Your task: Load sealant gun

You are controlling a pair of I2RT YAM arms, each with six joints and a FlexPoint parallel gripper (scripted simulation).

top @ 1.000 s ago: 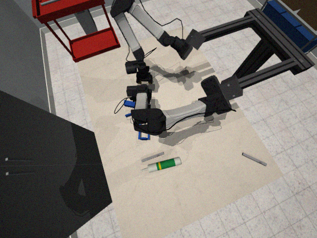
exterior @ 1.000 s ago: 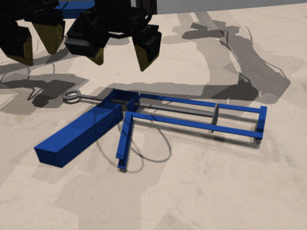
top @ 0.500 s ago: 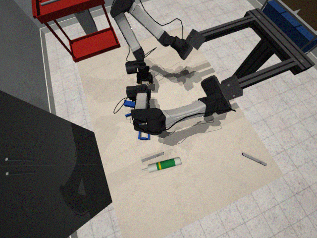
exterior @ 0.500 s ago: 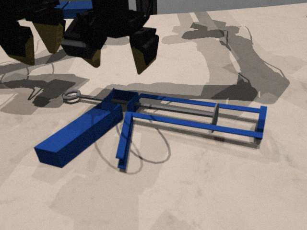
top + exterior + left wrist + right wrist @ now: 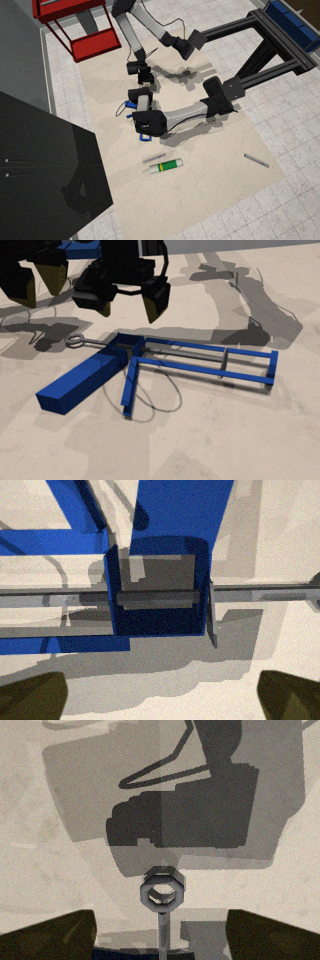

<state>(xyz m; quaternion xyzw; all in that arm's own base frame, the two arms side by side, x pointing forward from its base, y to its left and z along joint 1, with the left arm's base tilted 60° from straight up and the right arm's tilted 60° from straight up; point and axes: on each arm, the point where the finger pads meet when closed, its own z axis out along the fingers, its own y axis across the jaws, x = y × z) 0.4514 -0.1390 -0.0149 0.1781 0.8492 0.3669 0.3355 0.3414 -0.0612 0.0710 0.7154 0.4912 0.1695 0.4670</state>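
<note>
Right now the plunger rod is 5 cm below my left hand, 3 cm ahead of it and 1 cm to the left of it. From my left hand the other things lie so: cartridge: 43 cm to the left, 9 cm ahead, 5 cm below; then thumb plate: 6 cm below, 3 cm to the right.
</note>
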